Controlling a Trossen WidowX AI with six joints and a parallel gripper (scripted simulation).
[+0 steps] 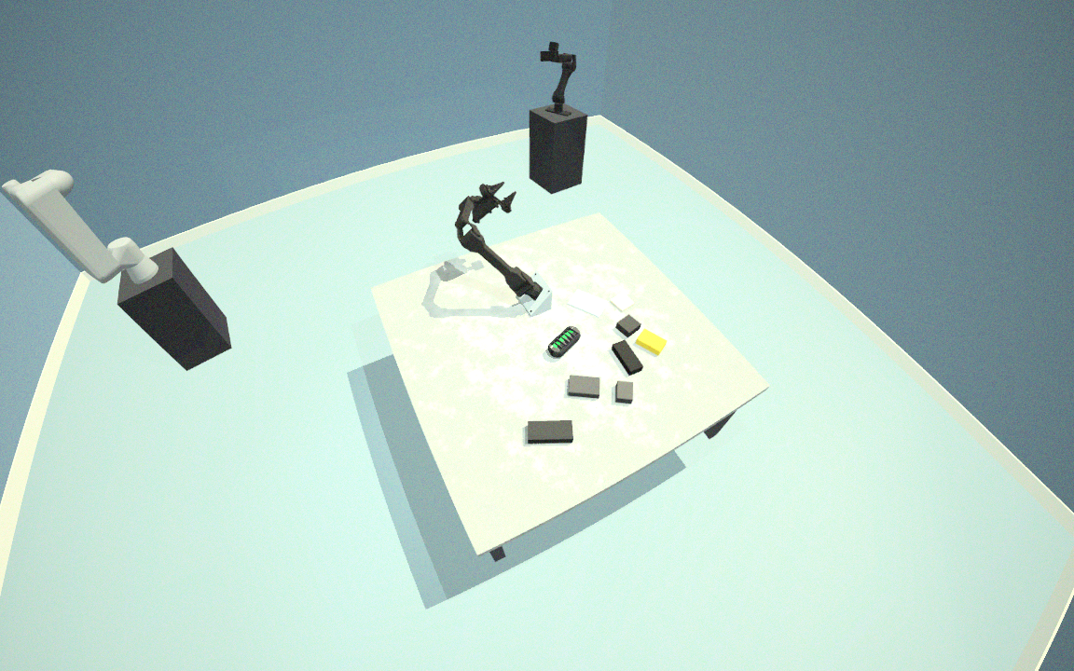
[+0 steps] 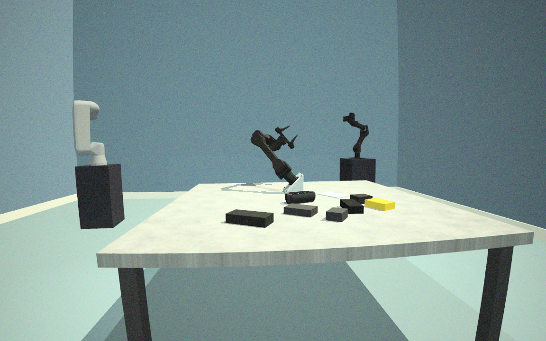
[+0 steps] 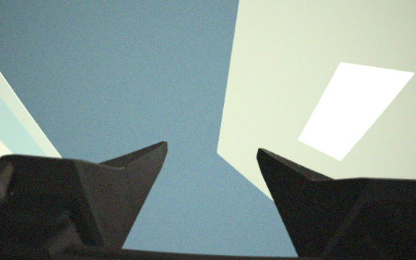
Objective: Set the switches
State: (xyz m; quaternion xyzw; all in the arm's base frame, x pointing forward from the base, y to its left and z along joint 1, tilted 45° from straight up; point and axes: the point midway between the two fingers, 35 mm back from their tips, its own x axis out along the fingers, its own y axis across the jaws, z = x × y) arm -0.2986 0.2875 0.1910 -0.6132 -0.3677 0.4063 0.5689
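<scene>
My gripper tip is now 80 cm short of the flat grey block, 20 cm to the left of it and 37 cm above it. From my gripper tip the other things lie so: white sheet: 55 cm ahead, 22 cm to the left, 38 cm below; then yellow block: 80 cm ahead, 17 cm to the left, 37 cm below; then small grey cube: 91 cm ahead, 9 cm to the right, 37 cm below.
</scene>
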